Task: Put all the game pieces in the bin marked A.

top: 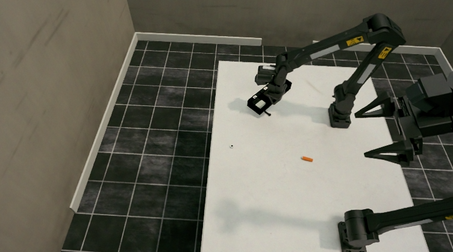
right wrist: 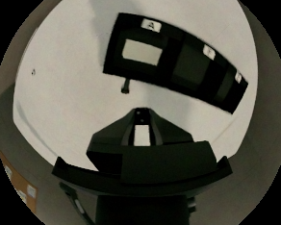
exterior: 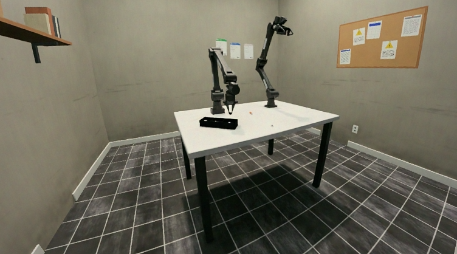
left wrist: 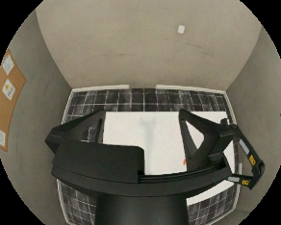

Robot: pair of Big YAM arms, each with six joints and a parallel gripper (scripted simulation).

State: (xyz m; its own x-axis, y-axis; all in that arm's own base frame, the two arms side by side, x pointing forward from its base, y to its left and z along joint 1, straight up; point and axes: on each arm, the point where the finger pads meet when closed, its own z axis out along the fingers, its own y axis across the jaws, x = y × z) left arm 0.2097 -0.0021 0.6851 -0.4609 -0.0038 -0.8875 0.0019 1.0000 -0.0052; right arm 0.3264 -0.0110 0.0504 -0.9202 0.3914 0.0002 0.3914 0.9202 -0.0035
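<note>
Right now my right hand is 20 mm short of the dark screw, 20 mm to the right of it and 70 mm above it. Also, from my right hand: orange cylinder (170 mm behind, 250 mm to the left, 70 mm below); then black die (right at my right hand); then black bin (20 mm ahead, 90 mm to the right, 50 mm below).
</note>
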